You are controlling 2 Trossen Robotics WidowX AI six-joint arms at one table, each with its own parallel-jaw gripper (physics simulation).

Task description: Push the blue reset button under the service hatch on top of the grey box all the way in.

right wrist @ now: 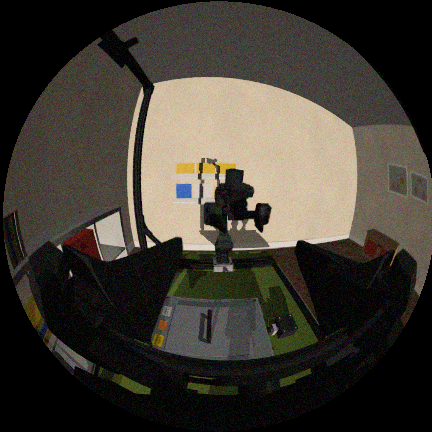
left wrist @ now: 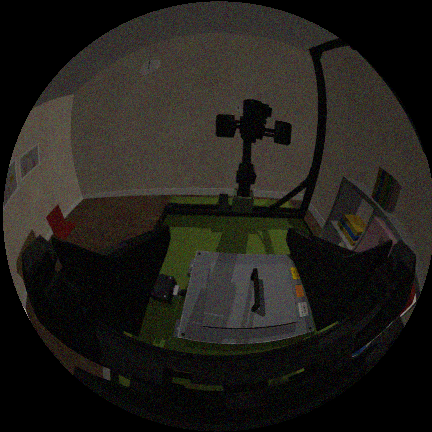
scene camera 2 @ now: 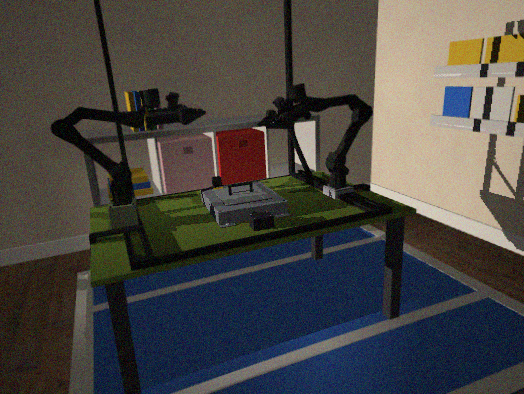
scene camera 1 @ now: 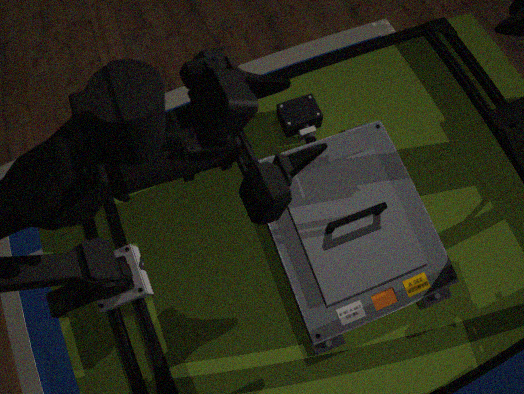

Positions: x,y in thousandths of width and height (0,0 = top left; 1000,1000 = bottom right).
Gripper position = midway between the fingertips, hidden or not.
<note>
My left gripper (scene camera 1: 587,288) is open and holds nothing. My right gripper (scene camera 2: 390,283) is open and holds nothing. Also in view: a service hatch (scene camera 1: 677,582).
My left gripper is seen too in the right wrist view (right wrist: 566,536), in the left wrist view (left wrist: 534,541) and in scene camera 2 (scene camera 2: 499,321). My right gripper is seen too in the right wrist view (right wrist: 559,568) and in the left wrist view (left wrist: 596,293). The service hatch shows as well in the right wrist view (right wrist: 455,765), in the left wrist view (left wrist: 554,684) and in scene camera 2 (scene camera 2: 469,489).
</note>
